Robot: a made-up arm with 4 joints.
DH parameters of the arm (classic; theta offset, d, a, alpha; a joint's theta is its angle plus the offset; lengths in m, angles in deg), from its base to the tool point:
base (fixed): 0 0.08 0 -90
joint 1: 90 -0.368 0.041 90
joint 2: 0 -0.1 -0.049 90
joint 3: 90 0.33 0.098 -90
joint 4: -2.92 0 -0.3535 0
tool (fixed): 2.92 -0.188 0 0
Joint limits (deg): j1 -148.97..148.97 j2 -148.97..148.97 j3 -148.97..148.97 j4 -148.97..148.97
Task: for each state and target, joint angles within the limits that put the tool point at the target. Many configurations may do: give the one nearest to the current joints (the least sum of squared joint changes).
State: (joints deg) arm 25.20 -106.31 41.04 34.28
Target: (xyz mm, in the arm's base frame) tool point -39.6 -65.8 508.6
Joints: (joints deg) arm 9.32 -148.97 47.09 30.71
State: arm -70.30 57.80 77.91 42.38
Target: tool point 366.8 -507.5 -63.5
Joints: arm -57.53 32.93 87.32 -1.15
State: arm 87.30 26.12 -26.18 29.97
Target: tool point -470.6 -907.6 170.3
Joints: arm 71.22 27.06 -30.12 68.29
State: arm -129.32 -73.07 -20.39 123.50
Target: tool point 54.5 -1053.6 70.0
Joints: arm -129.54 -27.44 -49.89 130.29
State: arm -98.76 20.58 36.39 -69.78
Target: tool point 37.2 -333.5 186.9
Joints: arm -104.59 22.48 40.05 -86.68
